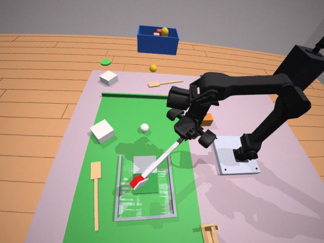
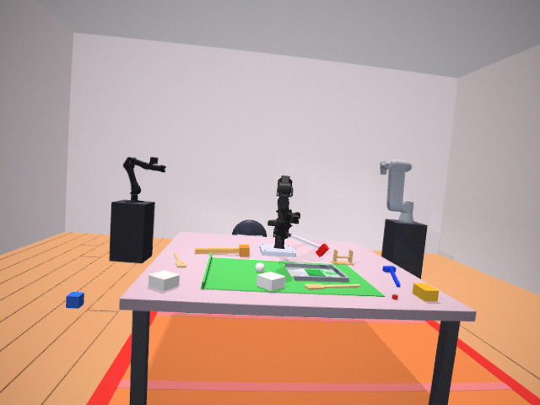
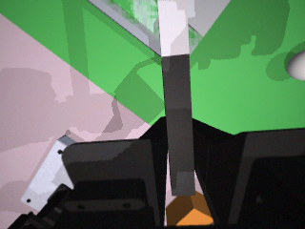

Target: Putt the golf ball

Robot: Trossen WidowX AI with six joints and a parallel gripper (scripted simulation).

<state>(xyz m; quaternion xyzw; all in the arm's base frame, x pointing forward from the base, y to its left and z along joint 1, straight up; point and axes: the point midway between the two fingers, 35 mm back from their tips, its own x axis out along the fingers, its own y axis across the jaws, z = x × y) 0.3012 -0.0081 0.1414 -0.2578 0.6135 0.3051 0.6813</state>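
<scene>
The red putter is 9 cm to the left of my gripper tip, 8 cm ahead of it and 1 cm above it. Also, from my gripper tip: white golf ball: 17 cm ahead, 11 cm to the right, 11 cm below; dark green wall: 35 cm to the right, 20 cm ahead, 12 cm below.
</scene>
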